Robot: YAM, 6 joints.
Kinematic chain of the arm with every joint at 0, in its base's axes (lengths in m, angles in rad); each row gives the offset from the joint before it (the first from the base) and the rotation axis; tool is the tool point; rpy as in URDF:
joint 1: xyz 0 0 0.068 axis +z
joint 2: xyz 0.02 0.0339 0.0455 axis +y
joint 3: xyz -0.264 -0.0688 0 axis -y
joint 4: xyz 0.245 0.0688 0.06 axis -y
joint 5: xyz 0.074 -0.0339 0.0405 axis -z
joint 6: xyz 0.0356 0 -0.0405 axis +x
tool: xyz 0 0 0 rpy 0 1.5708 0
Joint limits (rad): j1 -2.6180..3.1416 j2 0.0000..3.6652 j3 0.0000..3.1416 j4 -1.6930..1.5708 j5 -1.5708..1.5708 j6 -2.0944..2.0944
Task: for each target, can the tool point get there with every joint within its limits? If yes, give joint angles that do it. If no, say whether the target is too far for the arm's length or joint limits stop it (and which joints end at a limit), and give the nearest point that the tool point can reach.
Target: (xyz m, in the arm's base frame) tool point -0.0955 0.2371 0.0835
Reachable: yes | joints 1.8527 2.0481 0.9839 -1.1396 -0.8112 -1.3141
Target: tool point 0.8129 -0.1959 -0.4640
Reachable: no: too far | nearest point 0.5220 -0.1258 -0.2371 | short by 0.376 m
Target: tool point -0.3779 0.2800 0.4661
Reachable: yes | joints -0.6227 0.6133 2.6625 0.9933 -0.1999 1.5897
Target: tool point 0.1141 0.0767 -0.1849
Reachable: yes | joints 0.3809 3.1748 0.6784 1.0339 -0.9417 -1.0498
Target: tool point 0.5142 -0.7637 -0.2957
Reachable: no: too far | nearest point 0.3294 -0.4892 -0.1454 | short by 0.363 m
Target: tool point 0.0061 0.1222 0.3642
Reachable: yes | joints 1.2453 0.6368 0.8613 -0.4491 -1.2071 0.8823
